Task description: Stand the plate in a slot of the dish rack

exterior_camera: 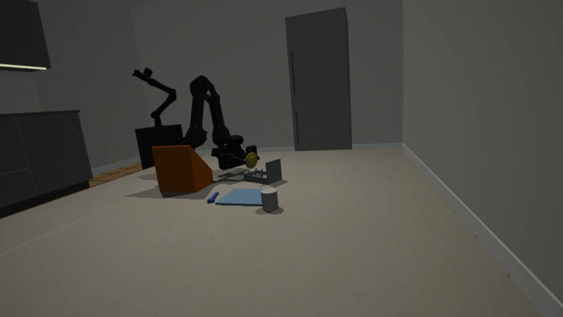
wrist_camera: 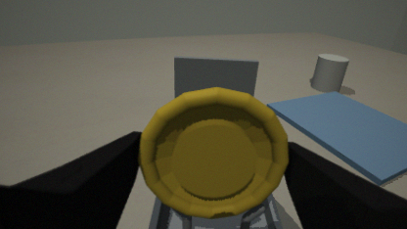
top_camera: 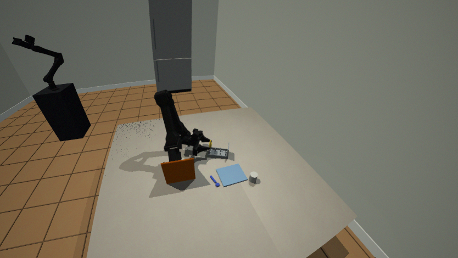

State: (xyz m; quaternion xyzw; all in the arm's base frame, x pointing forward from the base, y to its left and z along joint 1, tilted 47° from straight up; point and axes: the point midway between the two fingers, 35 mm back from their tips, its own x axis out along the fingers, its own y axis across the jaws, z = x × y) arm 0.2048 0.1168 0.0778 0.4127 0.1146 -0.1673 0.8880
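Now: the grey dish rack 50 mm below my gripper tip, 40 mm ahead of it and 20 mm to the right of it. Also, from my gripper tip: yellow plate 10 mm behind; then blue mat 210 mm to the right, 70 mm below, 70 mm ahead; then small blue spoon 240 mm to the right, 70 mm below, 40 mm behind.
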